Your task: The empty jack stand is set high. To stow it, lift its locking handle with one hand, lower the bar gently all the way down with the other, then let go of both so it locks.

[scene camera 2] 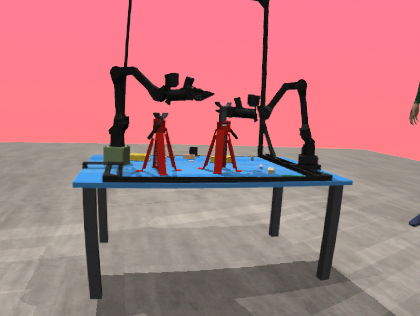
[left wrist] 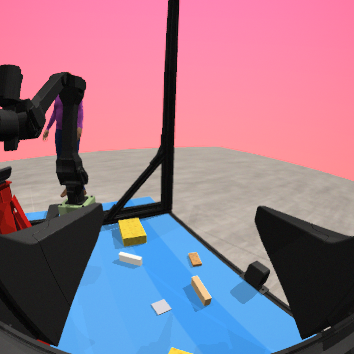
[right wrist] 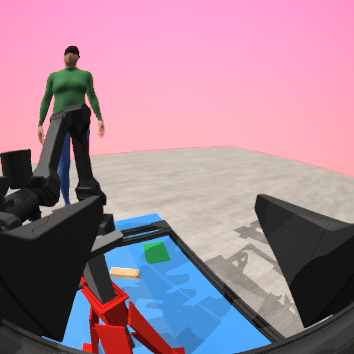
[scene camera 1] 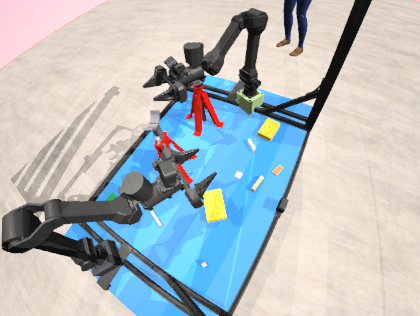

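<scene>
The high-set red jack stand (scene camera 1: 164, 141) (scene camera 2: 221, 150) (right wrist: 111, 312) has its grey bar (scene camera 2: 223, 115) (right wrist: 100, 280) raised, with a saddle (scene camera 1: 154, 120) on top. Its dark locking handle (scene camera 2: 233, 132) slants down at the picture's right in scene camera 2. A second, lower red stand (scene camera 1: 198, 115) (scene camera 2: 160, 147) (left wrist: 7, 210) stands beside it. My left gripper (scene camera 1: 206, 163) (left wrist: 181, 213) is open and empty, close to the high stand; its fingers are hidden behind the bar in scene camera 2. My right gripper (scene camera 1: 150, 91) (scene camera 2: 213, 94) (right wrist: 180, 203) is open and empty, higher than the raised saddle and apart from it.
Yellow sponges (scene camera 1: 215, 205) (scene camera 1: 269, 129) and small white, tan and orange blocks (scene camera 1: 277, 170) lie on the blue table. A green patch (right wrist: 156, 252) lies near the frame. Black rails edge the table, and a tall black post (left wrist: 170, 110) rises at one corner. A pale green block (scene camera 1: 250, 101) is under the right arm.
</scene>
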